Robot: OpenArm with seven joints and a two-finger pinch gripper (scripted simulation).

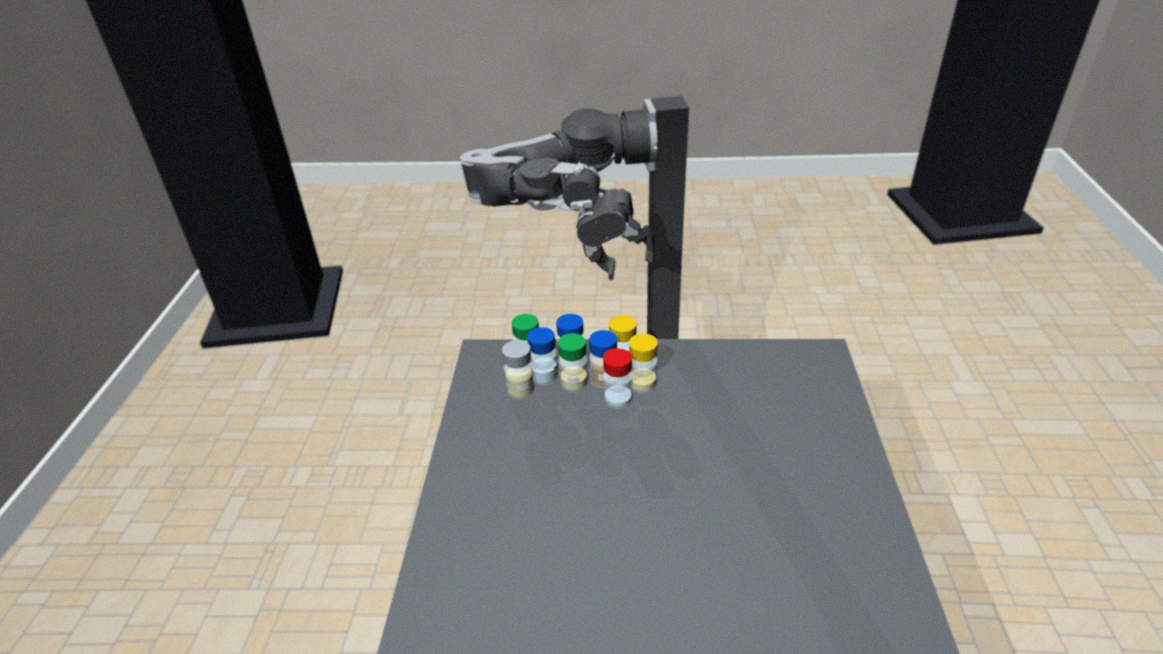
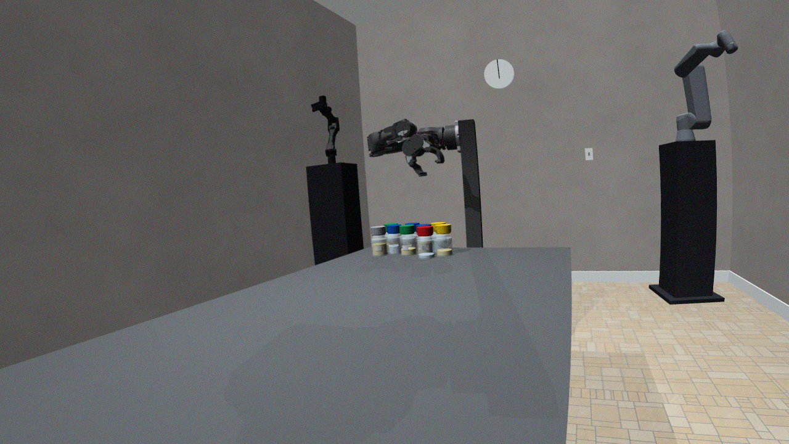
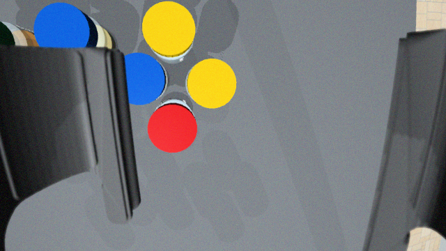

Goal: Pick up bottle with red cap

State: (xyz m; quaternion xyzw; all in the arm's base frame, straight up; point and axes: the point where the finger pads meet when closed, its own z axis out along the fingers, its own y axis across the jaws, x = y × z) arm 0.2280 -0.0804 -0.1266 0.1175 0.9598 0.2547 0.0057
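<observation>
Right now my hand is 250 mm above the yellow-capped bottle, 30 mm to the right of it and 10 mm past it. From my hand the other things lie so: green-capped bottle: 250 mm below, 110 mm to the right, 30 mm behind.
</observation>
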